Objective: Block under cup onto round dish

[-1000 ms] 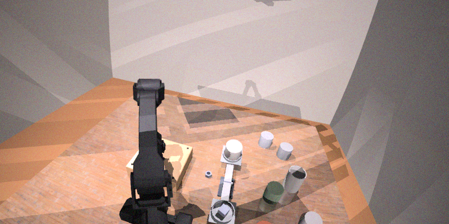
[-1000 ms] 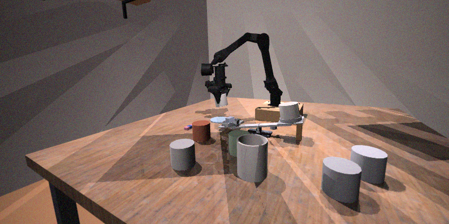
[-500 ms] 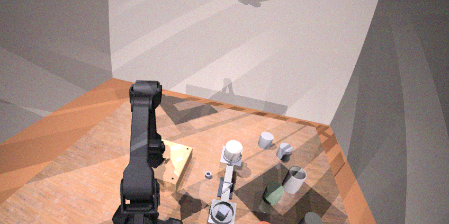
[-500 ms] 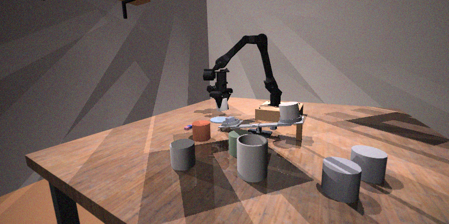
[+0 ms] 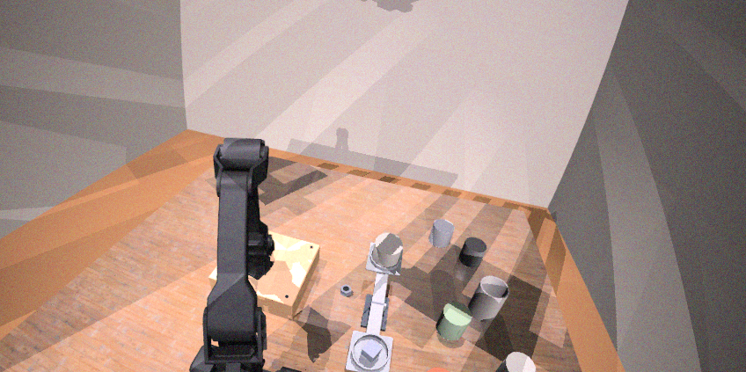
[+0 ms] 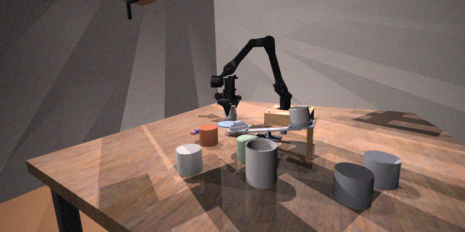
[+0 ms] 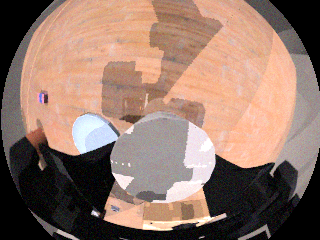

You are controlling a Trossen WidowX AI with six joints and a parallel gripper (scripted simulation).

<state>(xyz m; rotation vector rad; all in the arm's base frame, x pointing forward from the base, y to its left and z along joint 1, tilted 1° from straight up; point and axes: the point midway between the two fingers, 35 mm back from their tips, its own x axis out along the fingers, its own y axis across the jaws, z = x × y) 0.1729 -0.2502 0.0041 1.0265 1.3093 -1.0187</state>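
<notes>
My gripper tip is now 90 mm short of the pale blue round dish, 60 mm to the right of it and 20 mm above it. Round my gripper tip: small balance: 320 mm to the left, 130 mm ahead, 10 mm above; then small nut: 340 mm to the left, 40 mm ahead, 20 mm below; then orange cylinder: 320 mm ahead, 150 mm to the left, 10 mm above.
</notes>
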